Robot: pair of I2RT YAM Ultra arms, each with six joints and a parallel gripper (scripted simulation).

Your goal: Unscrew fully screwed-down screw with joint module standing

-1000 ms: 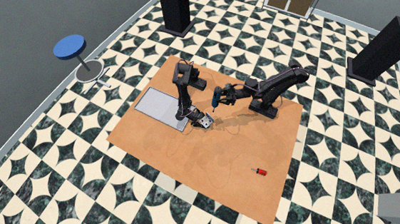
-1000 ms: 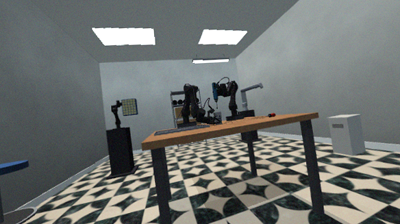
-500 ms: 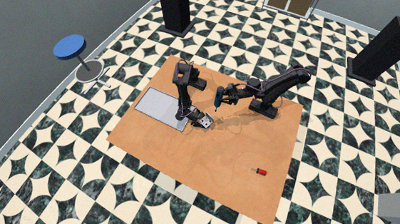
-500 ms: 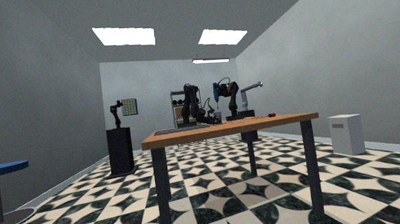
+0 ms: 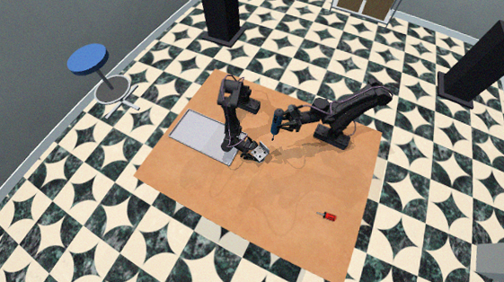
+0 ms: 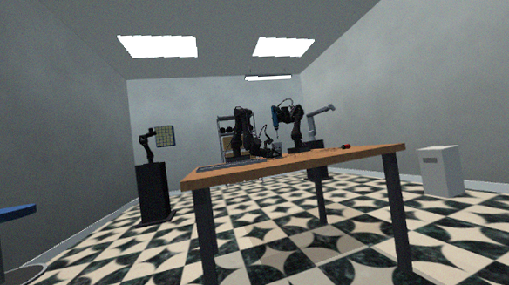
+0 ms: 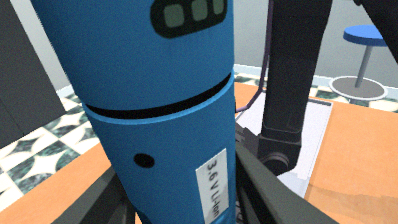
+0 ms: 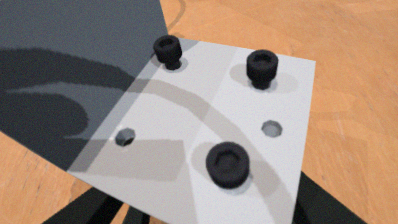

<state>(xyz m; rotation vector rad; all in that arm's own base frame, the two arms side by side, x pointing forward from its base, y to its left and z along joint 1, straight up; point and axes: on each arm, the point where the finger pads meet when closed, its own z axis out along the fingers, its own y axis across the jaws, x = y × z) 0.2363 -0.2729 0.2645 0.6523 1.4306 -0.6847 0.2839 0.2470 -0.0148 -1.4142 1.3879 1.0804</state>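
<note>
Right now my right hand is right at the round joint module. From my right hand the other things lie so: grey mat 10 mm ahead, 330 mm to the right, 20 mm below; then grey bracket 50 mm above; then screw 10 mm ahead, 20 mm to the right, 50 mm above.
</note>
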